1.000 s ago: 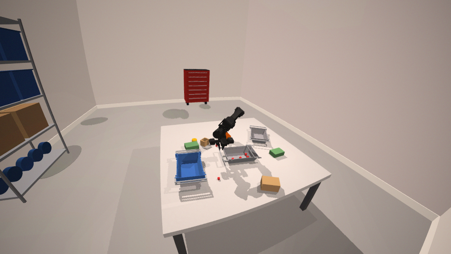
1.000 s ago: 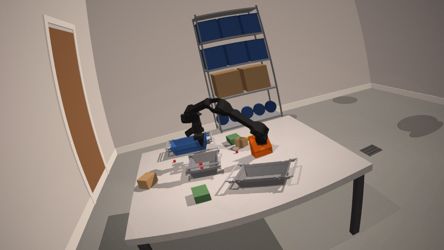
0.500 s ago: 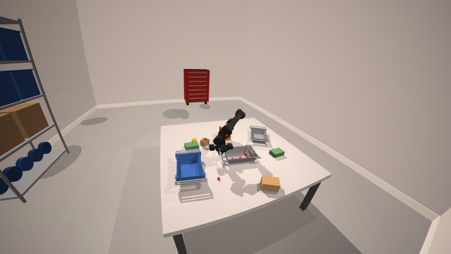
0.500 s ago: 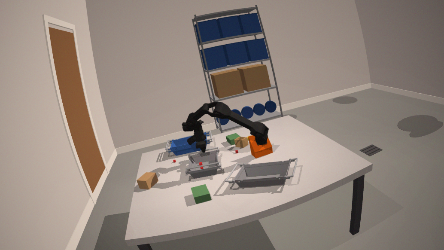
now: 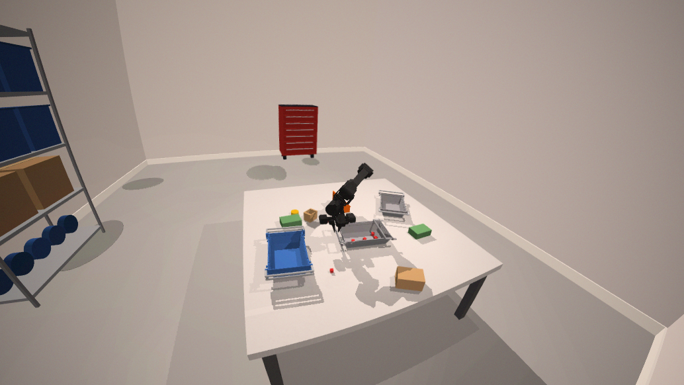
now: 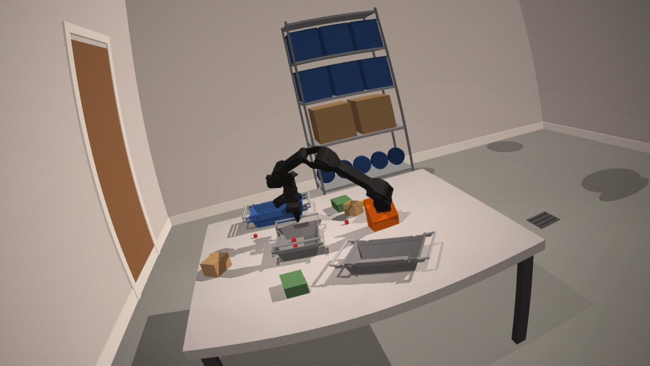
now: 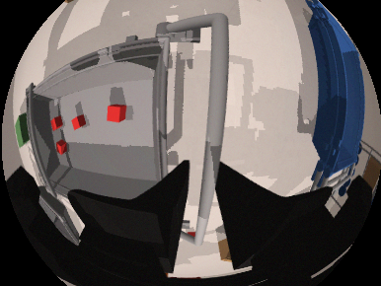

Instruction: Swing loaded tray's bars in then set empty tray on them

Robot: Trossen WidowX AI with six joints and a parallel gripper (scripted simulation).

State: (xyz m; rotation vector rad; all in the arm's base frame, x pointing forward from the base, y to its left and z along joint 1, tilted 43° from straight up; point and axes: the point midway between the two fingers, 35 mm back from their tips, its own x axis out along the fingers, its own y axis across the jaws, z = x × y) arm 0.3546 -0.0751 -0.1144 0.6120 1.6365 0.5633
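Now: gripper tip 500 mm to the right of the grey plastic tray, 280 mm past it and 20 mm above it. Also, from my gripper tip: red cube (220 mm ahead, 80 mm to the right, 60 mm below).
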